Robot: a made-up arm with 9 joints.
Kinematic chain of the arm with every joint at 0, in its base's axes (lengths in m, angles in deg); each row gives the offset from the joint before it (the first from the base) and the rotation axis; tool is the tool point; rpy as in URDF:
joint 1: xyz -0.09 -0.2 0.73 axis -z
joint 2: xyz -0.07 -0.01 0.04 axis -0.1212 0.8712 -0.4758
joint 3: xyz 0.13 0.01 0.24 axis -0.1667 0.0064 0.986
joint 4: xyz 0 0.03 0.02 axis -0.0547 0.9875 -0.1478
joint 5: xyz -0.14 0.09 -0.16 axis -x
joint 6: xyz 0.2 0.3 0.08 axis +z
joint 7: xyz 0.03 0 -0.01 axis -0.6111 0.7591 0.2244
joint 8: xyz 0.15 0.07 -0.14 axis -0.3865 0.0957 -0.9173
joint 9: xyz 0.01 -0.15 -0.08 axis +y
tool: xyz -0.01 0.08 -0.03 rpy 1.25 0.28 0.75
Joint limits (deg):
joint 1: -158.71..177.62
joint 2: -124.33..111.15
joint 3: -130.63..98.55
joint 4: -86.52..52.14
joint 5: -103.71..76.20
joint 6: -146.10..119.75
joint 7: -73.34..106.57
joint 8: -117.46..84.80
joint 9: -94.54..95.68
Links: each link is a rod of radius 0.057 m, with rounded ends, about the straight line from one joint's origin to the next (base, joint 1, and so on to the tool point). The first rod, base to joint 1, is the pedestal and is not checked.
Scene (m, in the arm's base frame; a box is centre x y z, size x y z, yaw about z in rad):
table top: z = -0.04
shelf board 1: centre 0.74 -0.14 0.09 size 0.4 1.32 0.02 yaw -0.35
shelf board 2: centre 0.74 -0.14 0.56 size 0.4 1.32 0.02 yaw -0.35
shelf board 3: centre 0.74 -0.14 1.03 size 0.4 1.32 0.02 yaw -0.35
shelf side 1: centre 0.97 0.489 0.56 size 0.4 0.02 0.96 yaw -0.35
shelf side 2: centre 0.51 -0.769 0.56 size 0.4 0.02 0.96 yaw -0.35
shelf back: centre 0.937 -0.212 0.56 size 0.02 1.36 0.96 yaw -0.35
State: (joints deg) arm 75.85 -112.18 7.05 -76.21 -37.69 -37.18 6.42 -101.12 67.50
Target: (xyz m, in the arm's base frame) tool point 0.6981 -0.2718 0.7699
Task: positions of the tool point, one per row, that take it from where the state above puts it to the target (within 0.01 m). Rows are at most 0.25 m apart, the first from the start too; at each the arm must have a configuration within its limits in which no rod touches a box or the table.
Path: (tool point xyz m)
1: 0.0324 0.5715 0.7036
2: 0.2551 0.5071 0.7173
3: 0.4507 0.3771 0.7310
4: 0.5993 0.1920 0.7445
5: 0.6850 -0.0315 0.7577
6: 0.6981 -0.2718 0.7699

